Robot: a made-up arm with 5 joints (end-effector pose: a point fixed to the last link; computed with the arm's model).
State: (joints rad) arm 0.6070 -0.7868 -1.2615 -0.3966 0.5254
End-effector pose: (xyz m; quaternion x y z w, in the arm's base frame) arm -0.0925 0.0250 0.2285 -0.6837 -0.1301 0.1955 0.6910
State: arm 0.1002 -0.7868 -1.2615 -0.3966 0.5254
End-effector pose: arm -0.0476 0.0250 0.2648 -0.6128 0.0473 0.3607 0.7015
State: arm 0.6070 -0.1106 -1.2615 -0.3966 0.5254
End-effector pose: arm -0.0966 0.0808 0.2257 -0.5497 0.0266 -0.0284 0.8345
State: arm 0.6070 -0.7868 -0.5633 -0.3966 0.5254
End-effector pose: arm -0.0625 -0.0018 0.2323 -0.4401 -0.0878 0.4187 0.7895
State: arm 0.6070 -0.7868 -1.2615 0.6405 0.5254
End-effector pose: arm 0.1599 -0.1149 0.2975 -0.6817 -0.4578 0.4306 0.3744
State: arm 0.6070 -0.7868 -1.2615 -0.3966 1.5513
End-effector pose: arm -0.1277 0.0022 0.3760 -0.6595 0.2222 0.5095 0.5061
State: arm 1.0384 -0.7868 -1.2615 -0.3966 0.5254
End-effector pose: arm -0.1127 0.0250 0.1836 -0.7097 -0.2749 0.0447 0.6471
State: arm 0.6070 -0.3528 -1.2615 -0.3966 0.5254
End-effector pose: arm -0.0988 0.0606 0.2242 -0.6058 -0.0301 0.0528 0.7933
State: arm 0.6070 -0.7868 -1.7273 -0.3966 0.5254
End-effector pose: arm -0.1044 0.0437 0.2127 -0.8018 -0.1497 0.0317 0.5777
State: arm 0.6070 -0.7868 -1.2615 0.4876 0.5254
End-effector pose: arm 0.1174 -0.1122 0.2809 -0.6938 -0.4153 0.4019 0.4297
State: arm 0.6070 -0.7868 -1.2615 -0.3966 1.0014
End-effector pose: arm -0.1261 0.0060 0.2913 -0.6951 0.0348 0.3529 0.6254
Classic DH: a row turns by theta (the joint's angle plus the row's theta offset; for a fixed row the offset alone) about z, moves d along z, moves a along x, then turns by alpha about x. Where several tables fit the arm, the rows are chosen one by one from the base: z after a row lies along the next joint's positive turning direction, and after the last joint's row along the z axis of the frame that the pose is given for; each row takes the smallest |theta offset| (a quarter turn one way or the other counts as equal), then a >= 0, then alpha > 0; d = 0 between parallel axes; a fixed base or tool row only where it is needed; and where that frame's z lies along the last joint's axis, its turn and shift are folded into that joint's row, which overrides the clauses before.
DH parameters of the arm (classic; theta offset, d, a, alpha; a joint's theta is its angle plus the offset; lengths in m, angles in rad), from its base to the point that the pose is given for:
base (fixed): 0 0.16 0 1.5708
joint 1: 0 -0.06 0.04 1.5708
joint 2: -1.5708 -0.05 0.03 -1.5708
joint 3: -1.5708 0.21 0.06 1.5708
joint 4: -1.5708 0.11 0.15 1.5708
joint 5: -0.8761 0 0.1562 0
tool (fixed): -2.2655 -0.04 0 0

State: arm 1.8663 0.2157 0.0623 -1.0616 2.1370
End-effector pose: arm -0.1407 -0.1855 0.1870 -0.2907 -0.2855 0.8096 0.4226
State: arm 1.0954 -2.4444 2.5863 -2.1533 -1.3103
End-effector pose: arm -0.1014 0.1878 0.0702 0.7222 -0.4888 -0.4778 0.1061
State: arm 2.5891 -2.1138 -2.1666 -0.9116 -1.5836
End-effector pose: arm -0.0235 0.2052 0.0638 -0.2604 0.7120 0.0537 0.6499
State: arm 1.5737 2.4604 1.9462 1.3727 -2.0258
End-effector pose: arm -0.0062 -0.1890 0.0806 -0.3968 -0.1390 -0.3776 0.8250
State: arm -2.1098 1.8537 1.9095 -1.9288 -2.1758
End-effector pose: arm -0.0706 -0.1346 0.0878 0.3203 -0.6718 0.6219 0.2435
